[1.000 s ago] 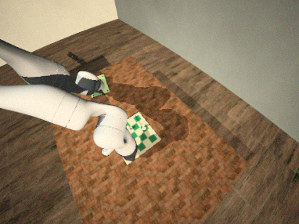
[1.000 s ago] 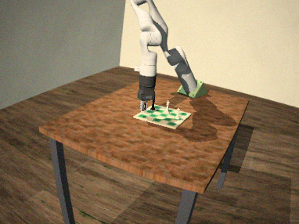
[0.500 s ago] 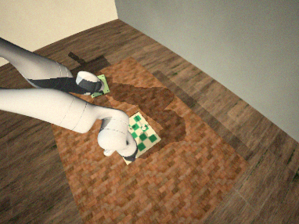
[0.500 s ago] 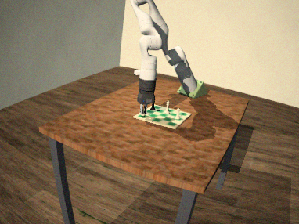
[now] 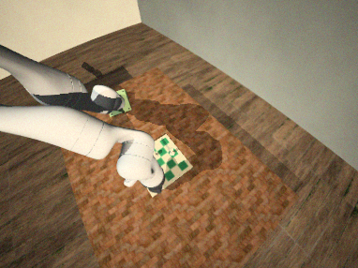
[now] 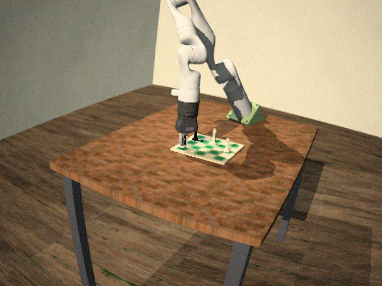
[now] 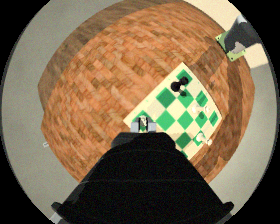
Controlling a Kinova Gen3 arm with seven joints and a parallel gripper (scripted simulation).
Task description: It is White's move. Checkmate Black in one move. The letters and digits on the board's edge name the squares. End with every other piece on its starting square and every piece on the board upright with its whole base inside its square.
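My hand is 90 mm to the right of the chessboard, 60 mm past it and 40 mm above it. The rest, counted from my hand: black piece: 110 mm behind, 20 mm to the left.
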